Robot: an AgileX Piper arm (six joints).
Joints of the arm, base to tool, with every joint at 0 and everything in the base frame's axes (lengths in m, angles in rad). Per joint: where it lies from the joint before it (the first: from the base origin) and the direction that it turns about. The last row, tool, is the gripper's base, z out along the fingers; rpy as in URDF.
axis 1: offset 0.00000 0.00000 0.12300 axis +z
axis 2: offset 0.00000 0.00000 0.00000 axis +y
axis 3: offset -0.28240 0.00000 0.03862 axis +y
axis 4: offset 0.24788 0.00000 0.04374 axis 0.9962 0 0.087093
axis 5: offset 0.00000 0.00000 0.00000 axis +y
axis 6: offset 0.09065 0.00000 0.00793 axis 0.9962 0 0.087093
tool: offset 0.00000 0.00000 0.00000 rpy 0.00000 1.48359 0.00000
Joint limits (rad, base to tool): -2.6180..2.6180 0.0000..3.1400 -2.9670..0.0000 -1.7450..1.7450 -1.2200..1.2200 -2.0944..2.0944
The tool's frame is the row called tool.
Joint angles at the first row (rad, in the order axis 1, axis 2, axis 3, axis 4, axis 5, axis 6):
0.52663, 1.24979, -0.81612, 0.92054, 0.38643, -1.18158
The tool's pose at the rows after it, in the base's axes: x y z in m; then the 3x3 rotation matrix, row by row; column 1 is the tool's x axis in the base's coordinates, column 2 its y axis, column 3 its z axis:
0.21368, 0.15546, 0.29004; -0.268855, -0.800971, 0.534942; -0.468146, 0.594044, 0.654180; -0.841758, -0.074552, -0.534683
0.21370, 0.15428, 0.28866; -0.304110, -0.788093, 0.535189; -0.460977, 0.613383, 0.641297; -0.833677, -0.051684, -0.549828
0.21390, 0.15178, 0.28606; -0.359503, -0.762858, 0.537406; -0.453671, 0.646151, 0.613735; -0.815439, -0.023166, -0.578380
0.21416, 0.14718, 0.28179; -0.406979, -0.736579, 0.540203; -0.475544, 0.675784, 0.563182; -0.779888, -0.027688, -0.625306
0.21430, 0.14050, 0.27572; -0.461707, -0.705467, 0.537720; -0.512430, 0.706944, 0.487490; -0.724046, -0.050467, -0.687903
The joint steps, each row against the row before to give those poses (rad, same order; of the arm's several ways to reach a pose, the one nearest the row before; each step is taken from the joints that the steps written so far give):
0.00002, 0.00001, -0.00001, -0.01808, 0.00117, 0.03073
-0.00003, -0.00002, 0.00002, -0.05219, 0.00199, 0.08012
0.00004, 0.00001, 0.00000, -0.10368, 0.00398, 0.14278
-0.00002, 0.00002, -0.00001, -0.17313, 0.01459, 0.17972
-0.00003, 0.00195, 0.00000, -0.21554, 0.03804, 0.20777

